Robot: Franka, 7 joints.
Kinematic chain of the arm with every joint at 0, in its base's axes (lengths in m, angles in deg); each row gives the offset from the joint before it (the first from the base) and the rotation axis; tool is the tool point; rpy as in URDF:
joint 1: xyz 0 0 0.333 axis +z
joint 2: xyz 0 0 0 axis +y
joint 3: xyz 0 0 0.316 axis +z
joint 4: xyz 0.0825 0 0 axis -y
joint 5: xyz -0.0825 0 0.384 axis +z
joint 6: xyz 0 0 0 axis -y
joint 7: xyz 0.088 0 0 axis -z
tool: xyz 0 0 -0.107 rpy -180 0 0
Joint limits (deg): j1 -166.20..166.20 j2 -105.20..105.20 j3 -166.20..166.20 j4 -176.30..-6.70 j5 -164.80..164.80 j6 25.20..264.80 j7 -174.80..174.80
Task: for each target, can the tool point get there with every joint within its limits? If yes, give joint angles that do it. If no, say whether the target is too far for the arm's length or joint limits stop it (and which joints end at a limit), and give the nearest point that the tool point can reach.
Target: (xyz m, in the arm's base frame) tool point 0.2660 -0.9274 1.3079
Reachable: no: too far | nearest point 0.1664 -0.5801 0.9428 | short by 0.514 m
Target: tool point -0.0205 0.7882 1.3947
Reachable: no: too far | nearest point -0.0133 0.5113 1.0217 | short by 0.465 m
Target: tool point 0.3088 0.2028 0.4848
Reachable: yes | joints 121.78 -84.75 -70.59 -129.23 9.48 75.42 120.30
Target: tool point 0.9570 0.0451 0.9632
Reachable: no: too far | nearest point 0.7159 0.0337 0.8045 | short by 0.289 m
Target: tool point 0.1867 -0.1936 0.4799
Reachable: yes | joints 61.56 58.11 -132.77 -137.47 21.64 46.82 -93.88
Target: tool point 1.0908 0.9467 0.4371
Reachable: no: too far | nearest point 0.6462 0.5609 0.3947 | short by 0.590 m
